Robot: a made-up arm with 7 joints.
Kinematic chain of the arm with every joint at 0, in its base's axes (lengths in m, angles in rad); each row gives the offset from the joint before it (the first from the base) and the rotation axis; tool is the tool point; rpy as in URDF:
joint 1: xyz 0 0 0.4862 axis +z
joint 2: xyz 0 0 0 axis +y
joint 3: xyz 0 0 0.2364 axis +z
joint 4: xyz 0.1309 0 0 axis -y
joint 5: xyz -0.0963 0 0.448 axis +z
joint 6: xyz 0 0 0 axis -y
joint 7: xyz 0.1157 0 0 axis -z
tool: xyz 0 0 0 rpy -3.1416 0 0
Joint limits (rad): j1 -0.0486..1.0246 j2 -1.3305..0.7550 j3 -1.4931..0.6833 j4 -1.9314..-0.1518 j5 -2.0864..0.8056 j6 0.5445..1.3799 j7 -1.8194..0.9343
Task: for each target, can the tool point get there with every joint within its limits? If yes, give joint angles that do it. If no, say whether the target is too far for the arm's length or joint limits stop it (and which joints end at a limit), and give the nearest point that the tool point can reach.
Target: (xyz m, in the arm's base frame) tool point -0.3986 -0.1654 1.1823
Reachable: yes | joints 0.2956 -0.9968 0.0930 -0.6005 -1.7060 0.8625 -0.6595
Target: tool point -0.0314 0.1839 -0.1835
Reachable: no: joint limits stop it (at a limit: joint 1, joint 2, joint 4, joint 6) | nearest point 0.1331 0.4670 0.1208 | short by 0.447 m
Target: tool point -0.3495 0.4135 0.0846
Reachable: no: joint limits stop it (at a limit: joint 1, joint 2, joint 3, joint 4, joint 6) | nearest point -0.1657 0.5311 0.2277 | short by 0.261 m
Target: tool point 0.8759 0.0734 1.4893
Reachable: no: too far | nearest point 0.5531 0.0463 1.1196 | short by 0.492 m
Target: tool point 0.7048 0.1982 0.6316
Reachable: yes | joints 0.9305 0.3627 -0.7457 -1.4296 0.0702 0.9510 -0.5335
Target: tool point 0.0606 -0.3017 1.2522
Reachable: yes | joints 0.6904 -0.3166 -1.2586 -0.3903 0.3085 1.2171 -0.9988
